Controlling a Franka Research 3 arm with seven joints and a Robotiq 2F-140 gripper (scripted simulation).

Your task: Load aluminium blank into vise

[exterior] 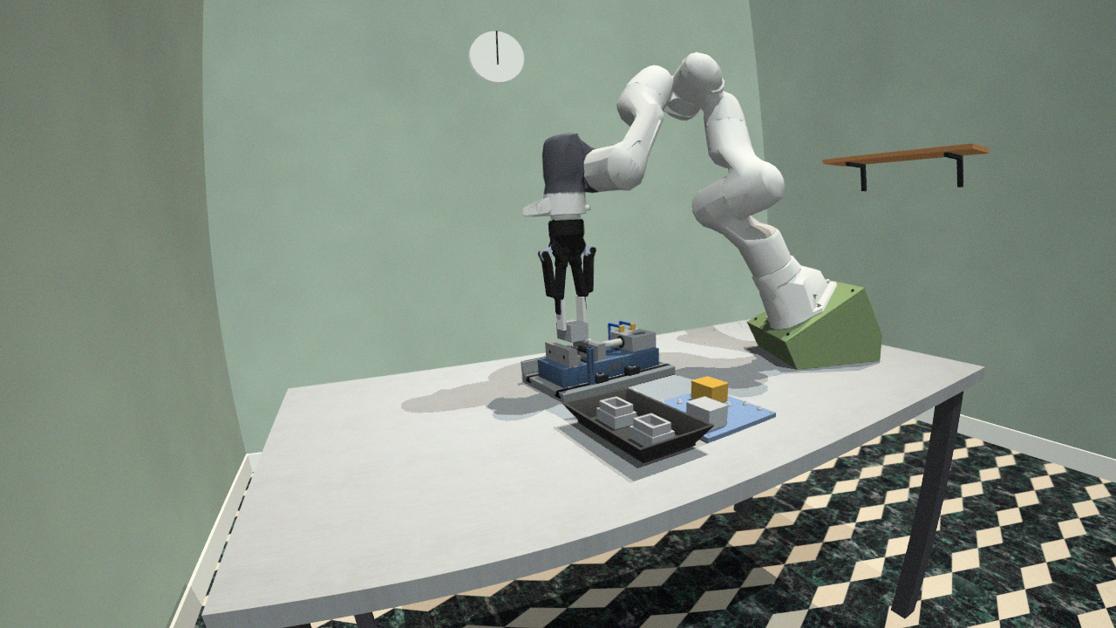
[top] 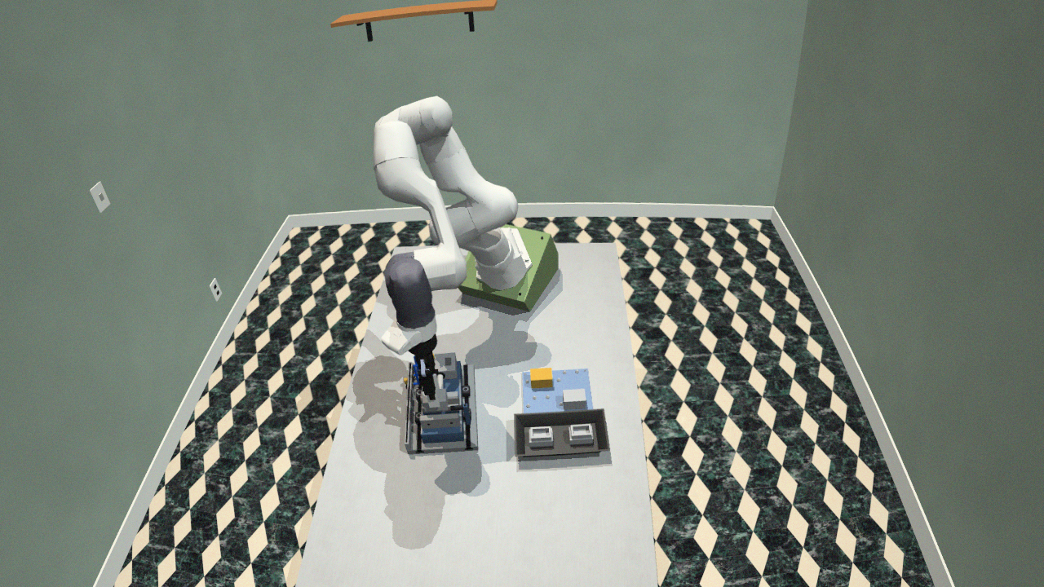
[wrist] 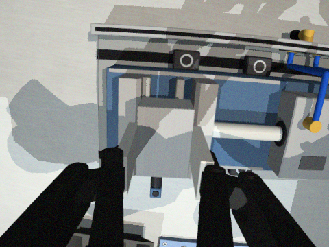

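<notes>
My gripper is now 4 cm above the aluminium blank. From my hand the other things lie so: hose block 16 cm behind, 8 cm below, 1 cm to the left; then white rod 9 cm behind, 8 cm below, 1 cm to the left; then vise 12 cm below, 7 cm behind, 1 cm to the left.
</notes>
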